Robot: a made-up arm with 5 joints.
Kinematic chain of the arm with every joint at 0, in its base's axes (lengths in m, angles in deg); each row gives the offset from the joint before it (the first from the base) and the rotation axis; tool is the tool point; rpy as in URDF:
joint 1: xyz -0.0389 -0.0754 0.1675 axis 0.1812 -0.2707 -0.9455
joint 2: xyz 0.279 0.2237 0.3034 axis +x
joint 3: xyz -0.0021 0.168 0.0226 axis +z
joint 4: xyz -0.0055 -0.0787 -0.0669 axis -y
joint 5: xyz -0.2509 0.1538 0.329 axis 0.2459 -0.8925 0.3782
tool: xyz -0.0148 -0.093 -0.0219 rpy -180 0 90
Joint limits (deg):
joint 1: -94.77..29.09
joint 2: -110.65..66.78
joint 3: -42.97..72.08
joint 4: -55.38..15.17
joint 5: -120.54..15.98
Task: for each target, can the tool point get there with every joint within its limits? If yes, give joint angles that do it. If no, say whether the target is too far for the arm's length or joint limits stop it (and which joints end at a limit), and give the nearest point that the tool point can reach.
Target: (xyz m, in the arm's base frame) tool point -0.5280 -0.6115 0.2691
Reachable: no: joint limits stop it (at a limit: joint 1, joint 4) | nearest point -0.4464 -0.1737 0.2158 | short by 0.449 m
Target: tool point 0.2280 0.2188 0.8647
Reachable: yes | joints -33.74 41.75 6.68 -32.08 -107.61
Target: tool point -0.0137 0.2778 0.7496
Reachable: yes | joints -63.79 11.66 47.06 -7.40 -72.31
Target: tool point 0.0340 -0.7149 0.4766
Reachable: no: joint limits stop it (at a limit: joint 1, joint 2, joint 3) | nearest point 0.0031 -0.3233 0.5817 | short by 0.407 m
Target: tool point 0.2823 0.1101 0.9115
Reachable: yes | joints 9.74 24.36 59.74 -49.35 -8.27
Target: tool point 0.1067 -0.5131 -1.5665
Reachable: no: too far | nearest point -0.3689 -0.0159 -0.0288 | short by 1.685 m
